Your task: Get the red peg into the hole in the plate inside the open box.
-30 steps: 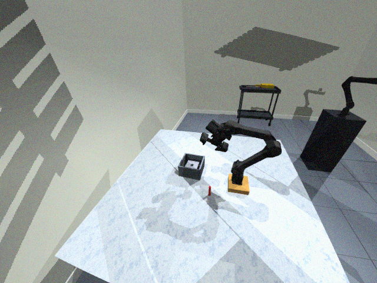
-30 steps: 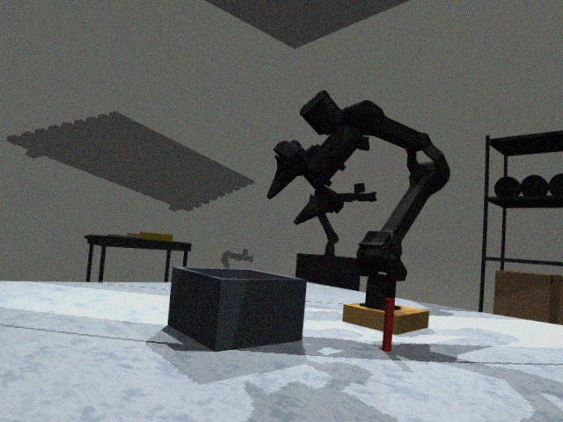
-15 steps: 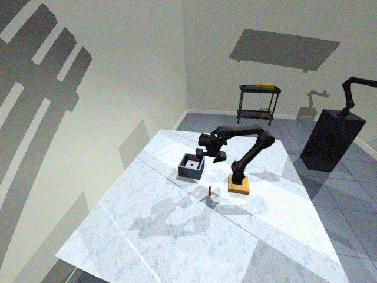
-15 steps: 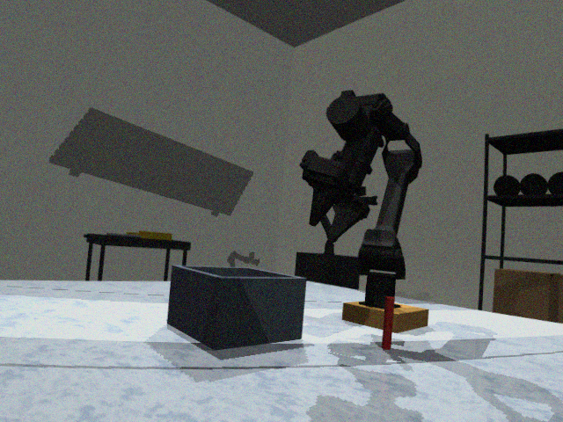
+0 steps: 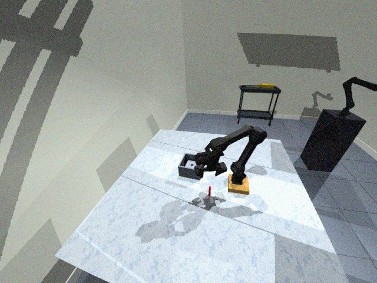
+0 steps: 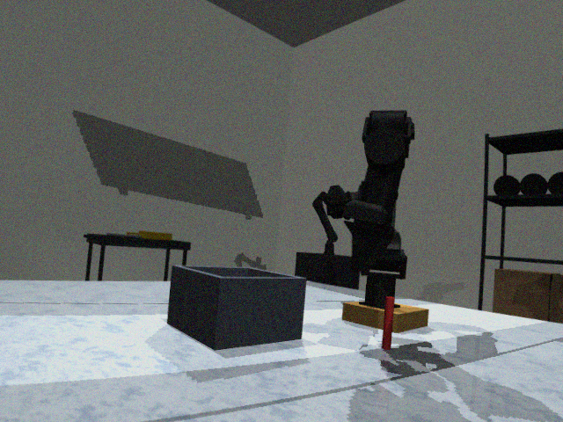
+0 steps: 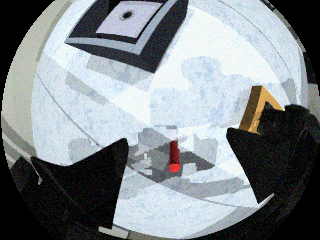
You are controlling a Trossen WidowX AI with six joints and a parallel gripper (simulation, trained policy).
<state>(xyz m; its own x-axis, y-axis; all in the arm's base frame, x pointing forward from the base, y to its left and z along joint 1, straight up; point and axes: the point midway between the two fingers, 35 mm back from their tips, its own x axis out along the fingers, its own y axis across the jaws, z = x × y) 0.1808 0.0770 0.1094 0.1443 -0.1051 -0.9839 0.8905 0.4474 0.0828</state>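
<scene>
My gripper tip is now 2 cm past the red peg, 5 cm to the right of it and 7 cm above it. From my gripper tip the other things lie so: pale plate (14 cm ahead, 14 cm to the right, 7 cm below); then dark box (14 cm ahead, 14 cm to the right, 9 cm below).
</scene>
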